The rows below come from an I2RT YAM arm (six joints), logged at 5 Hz.
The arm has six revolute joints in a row. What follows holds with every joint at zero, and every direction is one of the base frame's.
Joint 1 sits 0.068 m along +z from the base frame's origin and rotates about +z.
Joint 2 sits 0.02 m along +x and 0.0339 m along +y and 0.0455 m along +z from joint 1 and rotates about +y.
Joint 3 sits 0.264 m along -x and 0.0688 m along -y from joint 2 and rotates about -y.
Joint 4 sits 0.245 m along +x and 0.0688 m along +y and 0.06 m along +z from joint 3 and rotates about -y.
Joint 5 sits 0.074 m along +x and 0.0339 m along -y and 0.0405 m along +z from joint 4 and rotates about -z.
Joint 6 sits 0.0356 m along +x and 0.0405 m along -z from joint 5 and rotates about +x.
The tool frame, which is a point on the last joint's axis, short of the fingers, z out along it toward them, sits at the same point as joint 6; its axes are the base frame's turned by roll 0, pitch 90 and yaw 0 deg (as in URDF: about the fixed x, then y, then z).
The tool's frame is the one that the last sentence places.
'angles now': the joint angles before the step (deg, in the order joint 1, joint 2, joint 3, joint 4, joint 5, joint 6). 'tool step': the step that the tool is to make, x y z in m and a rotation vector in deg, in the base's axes. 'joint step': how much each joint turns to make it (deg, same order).
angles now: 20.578, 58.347, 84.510, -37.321, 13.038, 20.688
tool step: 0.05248, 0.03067, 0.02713, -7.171, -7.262, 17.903
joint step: 0.042, 12.436, 10.293, 7.477, -16.351, -11.803
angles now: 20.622, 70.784, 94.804, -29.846, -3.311, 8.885
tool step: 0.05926, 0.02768, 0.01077, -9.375, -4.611, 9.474
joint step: -0.022, 14.316, 13.705, 0.132, -8.372, -11.431
